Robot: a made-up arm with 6 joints. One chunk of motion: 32 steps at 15 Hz.
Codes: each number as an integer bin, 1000 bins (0 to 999) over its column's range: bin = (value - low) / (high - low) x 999, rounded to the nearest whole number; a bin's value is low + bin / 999 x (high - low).
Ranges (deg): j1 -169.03..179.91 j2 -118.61..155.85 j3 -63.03..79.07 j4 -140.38..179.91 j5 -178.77..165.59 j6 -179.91..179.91
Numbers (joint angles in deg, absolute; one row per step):
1: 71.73 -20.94 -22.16 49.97 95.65 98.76
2: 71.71 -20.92 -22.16 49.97 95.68 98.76
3: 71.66 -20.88 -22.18 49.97 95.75 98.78
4: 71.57 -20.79 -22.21 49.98 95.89 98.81
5: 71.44 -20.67 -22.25 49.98 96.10 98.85
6: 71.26 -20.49 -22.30 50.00 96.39 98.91
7: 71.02 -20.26 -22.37 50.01 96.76 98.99
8: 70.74 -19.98 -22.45 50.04 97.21 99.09
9: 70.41 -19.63 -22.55 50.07 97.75 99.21
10: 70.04 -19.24 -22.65 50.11 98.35 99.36
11: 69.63 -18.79 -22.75 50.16 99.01 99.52
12: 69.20 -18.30 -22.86 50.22 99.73 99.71
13: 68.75 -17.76 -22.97 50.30 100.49 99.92
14: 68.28 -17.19 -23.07 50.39 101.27 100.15
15: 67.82 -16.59 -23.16 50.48 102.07 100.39
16: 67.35 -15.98 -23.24 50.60 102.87 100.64
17: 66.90 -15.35 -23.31 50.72 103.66 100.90
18: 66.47 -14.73 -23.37 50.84 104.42 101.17
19: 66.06 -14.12 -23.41 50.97 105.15 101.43
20: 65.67 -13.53 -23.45 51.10 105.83 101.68
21: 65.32 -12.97 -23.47 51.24 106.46 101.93
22: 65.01 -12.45 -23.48 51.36 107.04 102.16
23: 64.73 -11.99 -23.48 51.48 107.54 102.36
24: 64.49 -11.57 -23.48 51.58 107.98 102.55
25: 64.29 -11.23 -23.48 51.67 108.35 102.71
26: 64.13 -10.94 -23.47 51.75 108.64 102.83
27: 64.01 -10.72 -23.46 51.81 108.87 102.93
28: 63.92 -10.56 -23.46 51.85 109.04 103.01
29: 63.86 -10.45 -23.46 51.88 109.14 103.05
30: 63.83 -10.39 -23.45 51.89 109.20 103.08
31: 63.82 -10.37 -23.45 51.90 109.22 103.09
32: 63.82 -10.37 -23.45 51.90 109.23 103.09
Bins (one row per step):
1: 689 356 287 594 796 774
2: 689 356 287 594 796 774
3: 689 356 287 594 796 774
4: 689 356 287 594 797 774
5: 688 356 287 594 797 774
6: 688 357 286 594 798 774
7: 687 358 286 594 799 774
8: 686 359 285 594 801 775
9: 686 360 285 594 802 775
10: 684 362 284 594 804 775
11: 683 363 283 594 806 776
12: 682 365 282 594 808 776
13: 681 367 282 595 810 777
14: 679 369 281 595 812 778
15: 678 371 280 595 815 778
16: 677 374 280 596 817 779
17: 675 376 279 596 819 780
18: 674 378 279 596 822 780
19: 673 380 279 597 824 781
20: 672 382 278 597 826 782
21: 671 385 278 598 827 782
22: 670 386 278 598 829 783
23: 669 388 278 598 831 784
24: 669 390 278 599 832 784
25: 668 391 278 599 833 785
26: 668 392 278 599 834 785
27: 667 393 278 599 834 785
28: 667 393 278 600 835 785
29: 667 394 278 600 835 786
30: 667 394 278 600 835 786
31: 667 394 278 600 835 786
32: 667 394 278 600 835 786

